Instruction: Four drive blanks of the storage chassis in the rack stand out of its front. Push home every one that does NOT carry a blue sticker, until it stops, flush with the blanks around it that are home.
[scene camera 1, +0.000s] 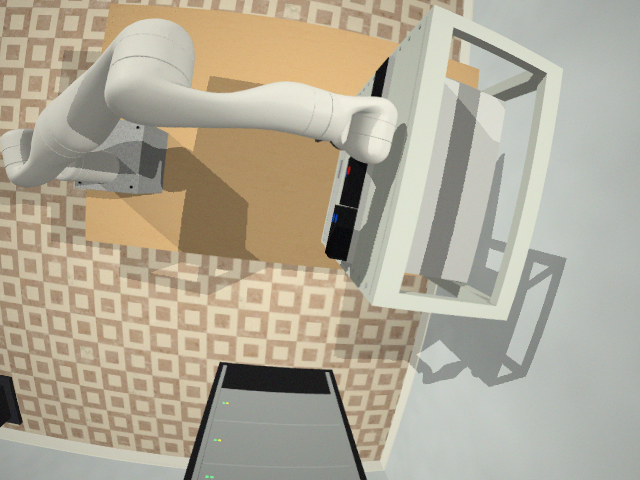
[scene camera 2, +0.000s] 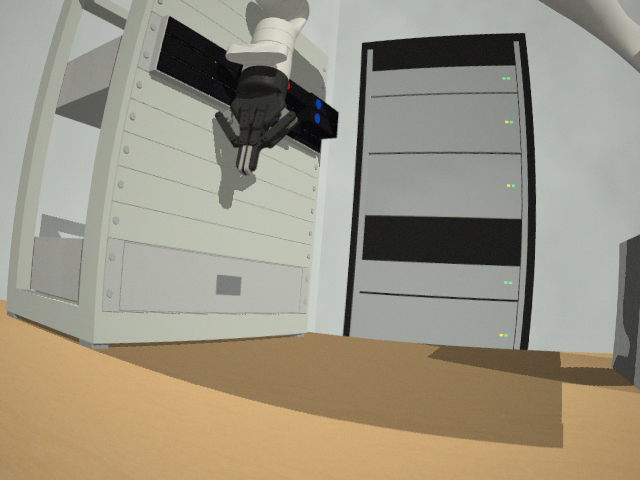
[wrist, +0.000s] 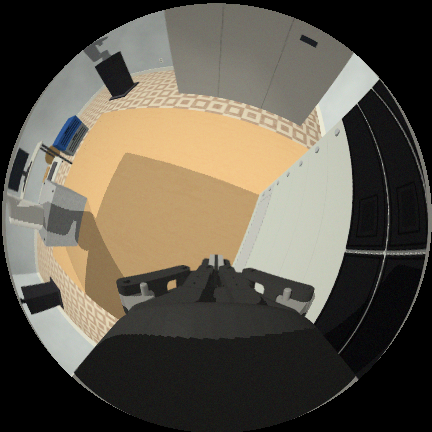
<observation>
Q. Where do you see the gripper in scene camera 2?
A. At 244, 173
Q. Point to the gripper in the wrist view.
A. At 215, 262
</observation>
